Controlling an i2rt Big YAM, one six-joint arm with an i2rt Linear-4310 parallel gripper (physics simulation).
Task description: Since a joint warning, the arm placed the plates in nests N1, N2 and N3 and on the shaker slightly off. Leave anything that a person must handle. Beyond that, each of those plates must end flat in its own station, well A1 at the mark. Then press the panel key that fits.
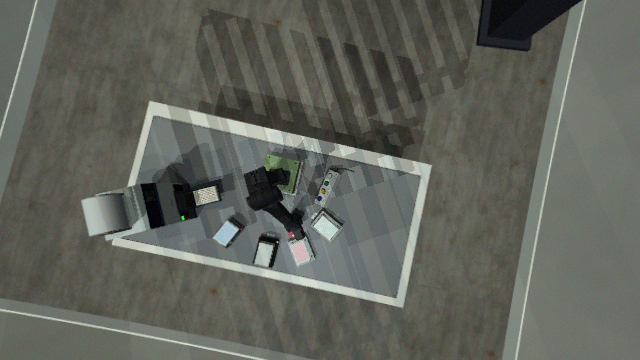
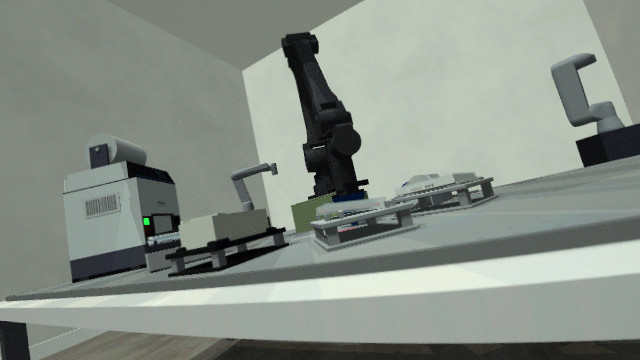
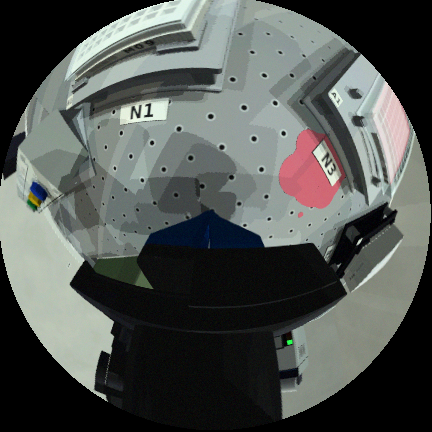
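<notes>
My gripper (image 3: 209, 216) (image 2: 348, 196) is shut and empty, its blue fingers low over the bare table between nests N1 and N3. A white well plate (image 1: 326, 226) (image 3: 132, 28) (image 2: 425, 181) sits askew on the N1 nest, above the N1 label (image 3: 142, 111). A pink plate (image 1: 299, 251) (image 3: 390, 125) lies on the N3 nest. A pink spill (image 3: 304, 173) spreads on the table under the N3 label (image 3: 327, 163). A white plate (image 1: 264, 253) (image 2: 223, 226) sits on the black nest. A light blue plate (image 1: 226, 232) lies further left. The key panel (image 1: 326, 188) (image 3: 35, 195) has green, yellow and blue keys.
A large grey machine (image 1: 152, 206) (image 2: 116, 214) with a green light stands at the table's left end, a dotted plate (image 1: 206, 195) on its tray. The arm's base stands on a green block (image 1: 293, 172). A second grey arm (image 2: 577, 93) stands off the table.
</notes>
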